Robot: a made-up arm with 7 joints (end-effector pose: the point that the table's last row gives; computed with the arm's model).
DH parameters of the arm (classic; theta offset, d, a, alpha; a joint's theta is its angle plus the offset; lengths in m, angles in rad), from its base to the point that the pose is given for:
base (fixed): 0.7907 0 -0.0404 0
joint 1: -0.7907 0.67 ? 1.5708
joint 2: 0 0.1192 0.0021 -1.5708
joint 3: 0 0.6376 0.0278 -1.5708
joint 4: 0 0.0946 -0.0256 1.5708
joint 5: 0 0.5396 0.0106 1.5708
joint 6: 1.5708 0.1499 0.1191 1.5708
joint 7: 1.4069 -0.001 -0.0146 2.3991
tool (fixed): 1.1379 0.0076 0 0
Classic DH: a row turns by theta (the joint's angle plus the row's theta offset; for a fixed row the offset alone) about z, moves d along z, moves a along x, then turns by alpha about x.
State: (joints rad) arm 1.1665 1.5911 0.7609 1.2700 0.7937 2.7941 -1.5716
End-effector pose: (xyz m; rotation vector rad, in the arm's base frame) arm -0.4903 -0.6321 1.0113 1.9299 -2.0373 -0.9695
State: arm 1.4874 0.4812 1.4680 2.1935 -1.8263 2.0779 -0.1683
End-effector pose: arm -0.4514 -0.3799 1.0096 -0.3409 1.4353 -1.1557
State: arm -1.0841 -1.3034 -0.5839 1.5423 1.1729 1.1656 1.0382
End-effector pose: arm -0.1690 -0.8633 0.3646 -0.9103 0.1205 2.6096
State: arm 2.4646 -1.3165 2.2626 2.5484 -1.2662 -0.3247 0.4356
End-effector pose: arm -0.2404 -0.2077 1.0371 0.0360 1.0586 -1.9420
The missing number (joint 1, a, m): -0.0248
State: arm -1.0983 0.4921 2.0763 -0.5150 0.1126 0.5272 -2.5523
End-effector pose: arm -0.5325 0.1332 1.7968 1.7623 2.3619 -0.1370
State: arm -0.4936 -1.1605 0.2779 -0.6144 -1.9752 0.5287 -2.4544
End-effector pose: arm 0.6102 -0.4295 1.5488 -1.8915 2.0009 0.3363
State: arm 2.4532 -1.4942 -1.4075 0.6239 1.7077 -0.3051 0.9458
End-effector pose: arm -0.5049 1.1331 0.5155 -0.8497 0.8765 0.5825
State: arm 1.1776 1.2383 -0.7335 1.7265 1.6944 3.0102 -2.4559
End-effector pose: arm 0.1515 -0.4373 1.1946 0.0536 -0.2041 -0.9397
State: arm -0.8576 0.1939 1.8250 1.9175 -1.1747 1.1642 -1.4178
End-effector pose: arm 0.0524 0.5876 1.2296 2.2874 1.0859 -1.8460
